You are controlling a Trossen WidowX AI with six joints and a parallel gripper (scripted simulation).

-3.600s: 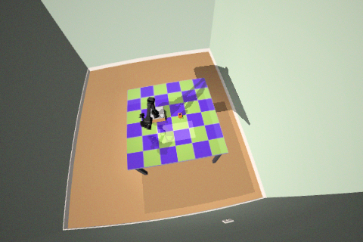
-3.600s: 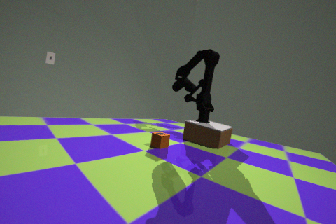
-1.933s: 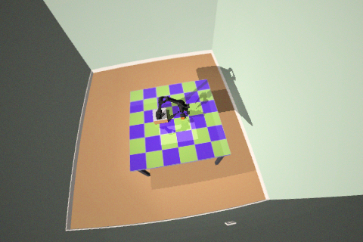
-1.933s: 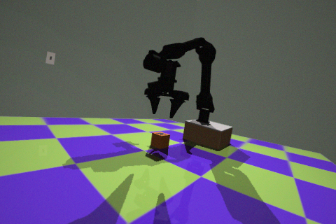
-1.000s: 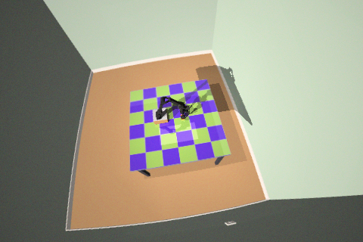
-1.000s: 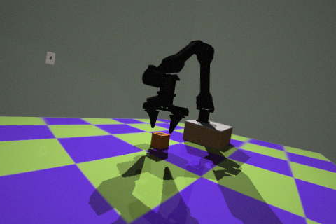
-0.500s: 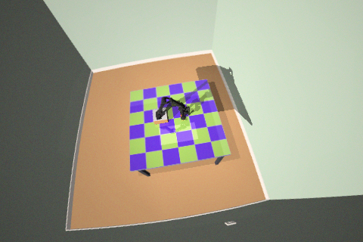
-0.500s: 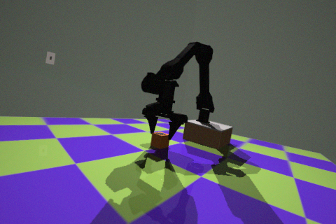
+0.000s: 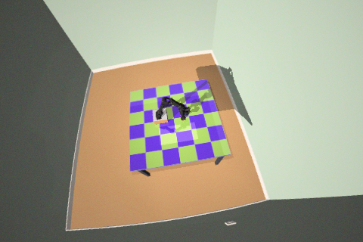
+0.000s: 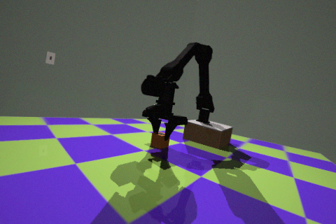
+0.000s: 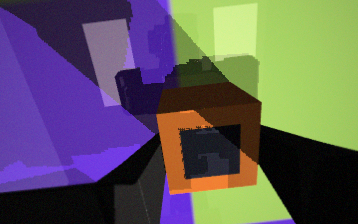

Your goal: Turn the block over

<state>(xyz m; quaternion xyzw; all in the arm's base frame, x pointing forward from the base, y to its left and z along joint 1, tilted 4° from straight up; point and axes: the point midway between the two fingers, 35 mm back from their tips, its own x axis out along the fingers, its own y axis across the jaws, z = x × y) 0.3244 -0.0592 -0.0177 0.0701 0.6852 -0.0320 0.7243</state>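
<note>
My gripper tip is 1 cm below the orange block.
</note>
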